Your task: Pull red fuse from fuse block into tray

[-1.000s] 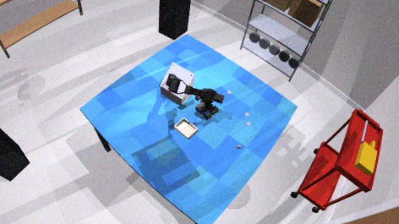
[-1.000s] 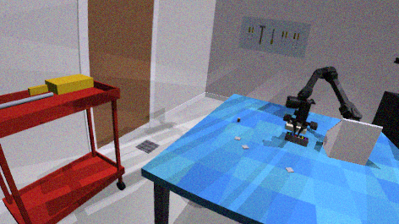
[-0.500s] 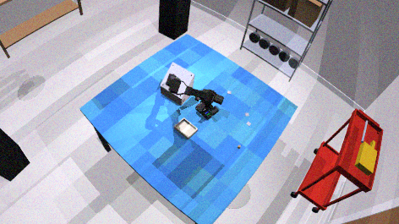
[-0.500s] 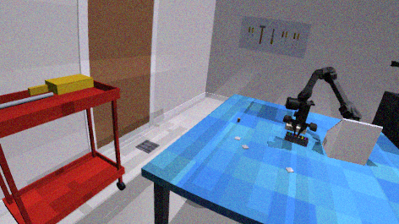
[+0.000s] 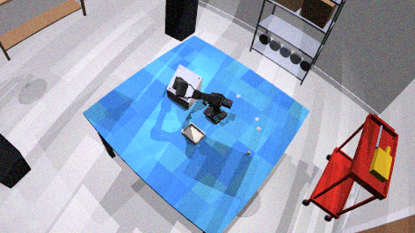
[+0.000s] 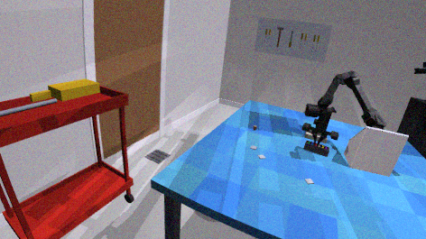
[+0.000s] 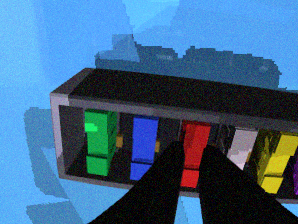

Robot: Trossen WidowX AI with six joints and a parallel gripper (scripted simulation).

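The white fuse lies 2 cm behind my gripper tip and 1 cm below it. Round my gripper tip: blue fuse: 2 cm ahead, 1 cm below; then yellow fuse: 4 cm behind, 1 cm to the left, 1 cm below; then red fuse: 1 cm below.
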